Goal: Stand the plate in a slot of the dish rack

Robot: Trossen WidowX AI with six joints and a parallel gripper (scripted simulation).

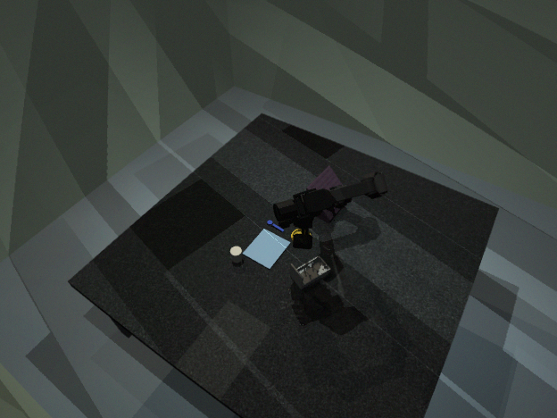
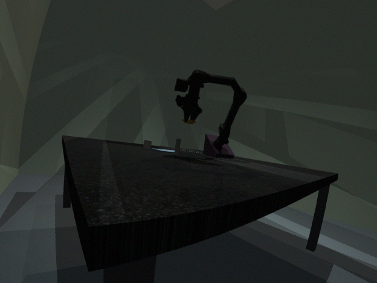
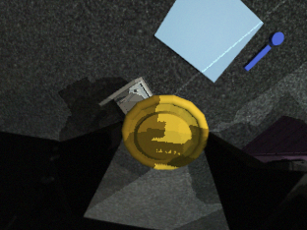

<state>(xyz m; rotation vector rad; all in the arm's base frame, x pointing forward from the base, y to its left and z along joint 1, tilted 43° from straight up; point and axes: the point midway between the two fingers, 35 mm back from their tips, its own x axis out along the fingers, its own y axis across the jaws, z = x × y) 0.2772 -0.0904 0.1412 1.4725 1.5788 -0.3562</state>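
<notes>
The white dish rack lies 1 cm ahead of my gripper tip, 5 cm to the left of it and 14 cm below it. From my gripper tip the other things lie so: blue spoon: 12 cm behind, 18 cm to the right, 16 cm below; light blue mat: 15 cm to the right, 17 cm below; yellow plate: 1 cm above.
</notes>
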